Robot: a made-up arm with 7 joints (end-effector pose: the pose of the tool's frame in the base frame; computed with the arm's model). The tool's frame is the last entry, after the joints. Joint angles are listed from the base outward.
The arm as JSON. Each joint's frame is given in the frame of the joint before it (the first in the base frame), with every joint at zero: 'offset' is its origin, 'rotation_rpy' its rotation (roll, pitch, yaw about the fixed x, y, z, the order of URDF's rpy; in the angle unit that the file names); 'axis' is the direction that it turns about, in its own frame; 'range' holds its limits. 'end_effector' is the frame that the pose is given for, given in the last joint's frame.
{
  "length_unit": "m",
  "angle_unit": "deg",
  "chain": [
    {
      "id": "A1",
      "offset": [
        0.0,
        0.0,
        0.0
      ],
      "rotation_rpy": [
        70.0,
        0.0,
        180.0
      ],
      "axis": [
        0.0,
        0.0,
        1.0
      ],
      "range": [
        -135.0,
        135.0
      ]
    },
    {
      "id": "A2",
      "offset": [
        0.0,
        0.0,
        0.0
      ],
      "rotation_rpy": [
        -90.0,
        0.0,
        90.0
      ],
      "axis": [
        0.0,
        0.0,
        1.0
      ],
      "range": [
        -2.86,
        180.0
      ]
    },
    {
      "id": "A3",
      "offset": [
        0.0,
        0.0,
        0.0
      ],
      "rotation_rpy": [
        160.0,
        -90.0,
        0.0
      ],
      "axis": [
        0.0,
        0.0,
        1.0
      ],
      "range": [
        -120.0,
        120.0
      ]
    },
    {
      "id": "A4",
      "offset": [
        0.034,
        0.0,
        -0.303
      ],
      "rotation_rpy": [
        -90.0,
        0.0,
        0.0
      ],
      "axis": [
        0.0,
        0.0,
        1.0
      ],
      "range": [
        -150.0,
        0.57
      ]
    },
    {
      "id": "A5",
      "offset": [
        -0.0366,
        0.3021,
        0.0
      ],
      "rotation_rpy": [
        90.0,
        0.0,
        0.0
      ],
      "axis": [
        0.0,
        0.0,
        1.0
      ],
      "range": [
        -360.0,
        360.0
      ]
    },
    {
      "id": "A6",
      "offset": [
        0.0,
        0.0,
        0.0
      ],
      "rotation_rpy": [
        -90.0,
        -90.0,
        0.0
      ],
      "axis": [
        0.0,
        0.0,
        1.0
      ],
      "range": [
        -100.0,
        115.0
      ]
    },
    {
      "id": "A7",
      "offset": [
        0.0,
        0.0,
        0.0
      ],
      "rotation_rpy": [
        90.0,
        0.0,
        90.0
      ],
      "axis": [
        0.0,
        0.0,
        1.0
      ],
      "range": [
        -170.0,
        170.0
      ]
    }
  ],
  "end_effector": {
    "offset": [
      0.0,
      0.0,
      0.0
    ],
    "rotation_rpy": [
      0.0,
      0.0,
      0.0
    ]
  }
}
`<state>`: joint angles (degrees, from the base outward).
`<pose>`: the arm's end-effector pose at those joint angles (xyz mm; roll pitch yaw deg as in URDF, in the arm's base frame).
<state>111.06 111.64 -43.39 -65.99 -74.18 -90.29 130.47</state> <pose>-253.9 482.1 35.0 158.78 41.64 -166.44</pose>
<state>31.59 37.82 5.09 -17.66 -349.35 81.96 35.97</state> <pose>-221.9 362.8 -435.6 89.73 14.09 97.00</pose>
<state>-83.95 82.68 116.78 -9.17 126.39 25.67 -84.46</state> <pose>238.6 540.3 147.6 -140.58 52.68 139.25</pose>
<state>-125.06 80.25 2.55 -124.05 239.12 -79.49 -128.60</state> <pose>-117.9 41.3 322.9 163.14 -34.70 163.95</pose>
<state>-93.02 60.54 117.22 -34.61 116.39 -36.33 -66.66</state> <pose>337.4 482.5 109.0 -38.79 64.01 -176.91</pose>
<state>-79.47 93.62 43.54 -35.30 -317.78 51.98 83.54</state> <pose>65.8 506.3 311.5 -117.90 37.87 110.85</pose>
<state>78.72 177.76 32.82 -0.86 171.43 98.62 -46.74</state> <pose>550.4 177.5 179.7 -0.12 -11.99 -31.08</pose>
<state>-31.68 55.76 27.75 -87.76 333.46 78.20 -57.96</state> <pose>353.8 315.0 104.3 85.66 4.82 -11.23</pose>
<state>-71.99 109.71 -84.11 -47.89 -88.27 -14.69 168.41</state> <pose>230.9 516.5 134.9 73.59 -56.05 -27.94</pose>
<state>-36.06 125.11 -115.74 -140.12 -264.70 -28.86 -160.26</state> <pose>26.6 219.3 -159.9 34.64 28.40 -140.61</pose>
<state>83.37 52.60 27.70 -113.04 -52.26 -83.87 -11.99</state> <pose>-68.3 332.9 -196.8 52.17 -27.25 -151.91</pose>
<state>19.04 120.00 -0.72 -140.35 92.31 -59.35 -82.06</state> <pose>245.3 111.5 -34.7 113.94 -5.16 -141.57</pose>
